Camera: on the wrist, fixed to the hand. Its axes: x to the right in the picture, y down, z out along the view.
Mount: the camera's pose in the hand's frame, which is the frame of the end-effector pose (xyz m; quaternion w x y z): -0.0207 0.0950 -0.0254 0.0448 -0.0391 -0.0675 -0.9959
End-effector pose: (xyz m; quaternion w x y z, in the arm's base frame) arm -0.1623 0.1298 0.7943 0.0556 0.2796 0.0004 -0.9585
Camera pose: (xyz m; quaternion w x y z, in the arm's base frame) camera -0.1212 0.0384 0.7868 0.9412 0.0547 -0.3122 0.1172
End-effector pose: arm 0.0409 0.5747 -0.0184 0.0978 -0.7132 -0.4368 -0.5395
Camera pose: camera 0.0920 0.4915 0.0056 0.5903 -0.3628 0.7154 0.0905
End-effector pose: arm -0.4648 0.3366 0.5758 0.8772 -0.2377 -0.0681 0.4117
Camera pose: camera -0.5358 0.3639 0.5101 0.4354 0.0507 -0.3151 -0.8418
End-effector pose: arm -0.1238 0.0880 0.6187 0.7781 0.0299 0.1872 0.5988
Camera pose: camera -0.2240 0.0907 0.6261 0.6451 -0.1751 -0.0378 -0.7428
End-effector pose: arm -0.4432 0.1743 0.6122 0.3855 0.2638 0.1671 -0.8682
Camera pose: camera -0.3512 0.1374 0.5957 0.8259 0.2283 -0.2782 0.4341
